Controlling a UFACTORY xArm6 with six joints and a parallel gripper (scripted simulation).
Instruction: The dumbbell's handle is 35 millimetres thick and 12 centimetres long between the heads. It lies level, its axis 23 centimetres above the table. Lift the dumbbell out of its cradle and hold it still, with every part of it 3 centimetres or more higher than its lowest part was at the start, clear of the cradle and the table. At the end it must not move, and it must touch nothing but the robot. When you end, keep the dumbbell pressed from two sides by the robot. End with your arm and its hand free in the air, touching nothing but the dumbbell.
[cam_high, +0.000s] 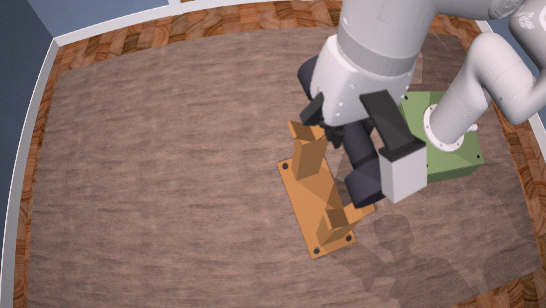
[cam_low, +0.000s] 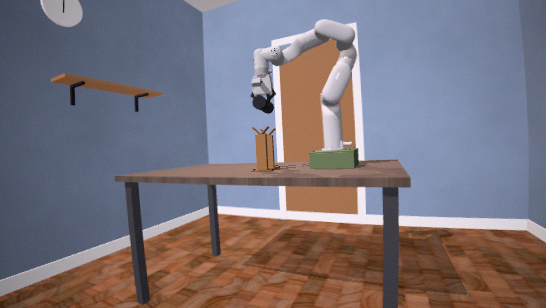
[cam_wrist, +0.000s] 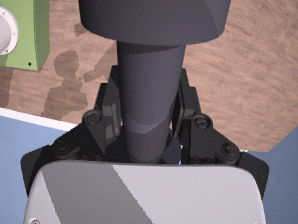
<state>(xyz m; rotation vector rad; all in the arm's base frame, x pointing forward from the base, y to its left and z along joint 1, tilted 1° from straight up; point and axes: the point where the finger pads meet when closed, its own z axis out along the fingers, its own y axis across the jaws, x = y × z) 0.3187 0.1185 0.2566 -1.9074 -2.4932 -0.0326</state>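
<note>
Now: the dark dumbbell right at my hand. From my hand the other things lie so: orange cradle: 23 cm below.
</note>
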